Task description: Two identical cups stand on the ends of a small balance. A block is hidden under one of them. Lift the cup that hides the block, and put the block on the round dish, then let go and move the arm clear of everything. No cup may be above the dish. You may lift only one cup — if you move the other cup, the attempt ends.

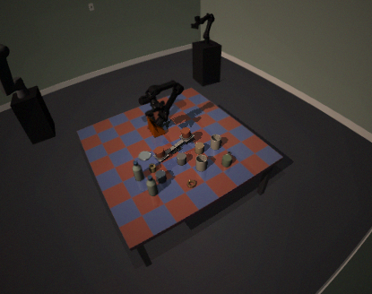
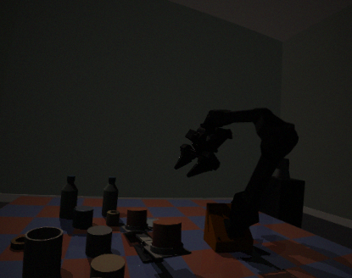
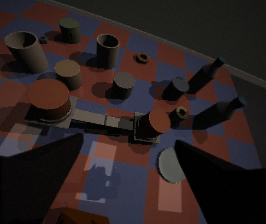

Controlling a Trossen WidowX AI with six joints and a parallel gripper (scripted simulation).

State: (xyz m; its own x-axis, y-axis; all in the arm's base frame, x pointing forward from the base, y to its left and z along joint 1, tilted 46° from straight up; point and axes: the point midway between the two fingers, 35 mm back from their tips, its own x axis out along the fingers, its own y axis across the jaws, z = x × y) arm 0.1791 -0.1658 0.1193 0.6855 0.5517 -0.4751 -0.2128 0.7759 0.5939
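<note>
Right now the pale block is 200 mm below my gripper tip, 120 mm ahead of it and 80 mm to the right of it. Also, from my gripper tip: balance beam: 210 mm below, 100 mm ahead, 50 mm to the left; round dish: 240 mm below, 190 mm to the right, 40 mm ahead.
</note>
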